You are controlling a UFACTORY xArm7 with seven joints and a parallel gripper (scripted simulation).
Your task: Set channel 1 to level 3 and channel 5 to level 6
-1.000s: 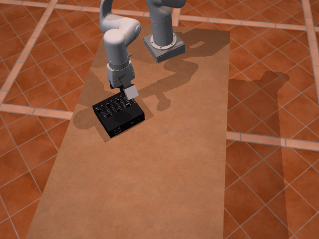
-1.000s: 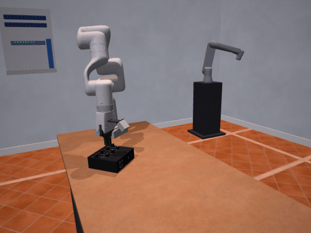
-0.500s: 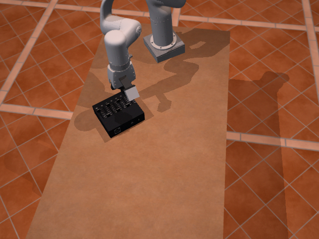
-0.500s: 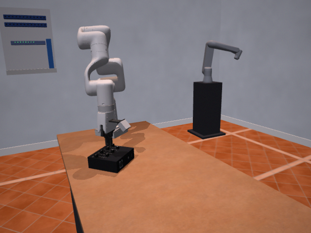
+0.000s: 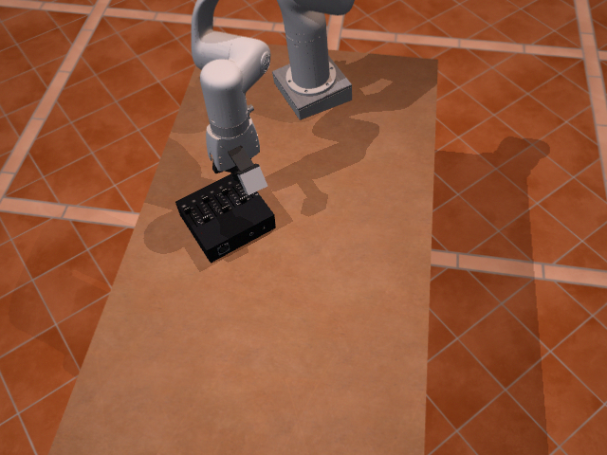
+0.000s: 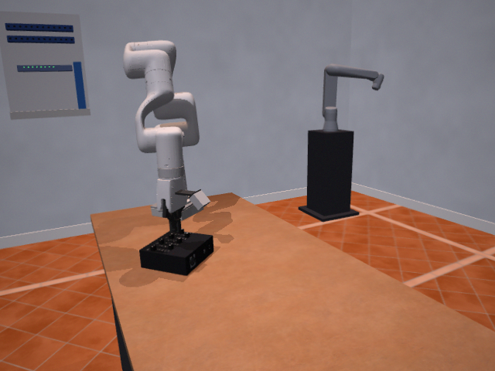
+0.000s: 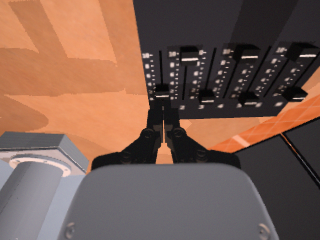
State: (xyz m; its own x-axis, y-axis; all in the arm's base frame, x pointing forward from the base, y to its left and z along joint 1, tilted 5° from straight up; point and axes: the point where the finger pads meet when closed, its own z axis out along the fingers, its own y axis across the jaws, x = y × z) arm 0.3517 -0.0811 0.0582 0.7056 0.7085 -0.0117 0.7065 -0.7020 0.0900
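The channel 1 fader cap is 10 mm to the left of my hand, 10 mm below it and 10 mm ahead of it. Also, from my hand: channel 2 fader cap: 50 mm ahead, 20 mm to the left, 10 mm below.
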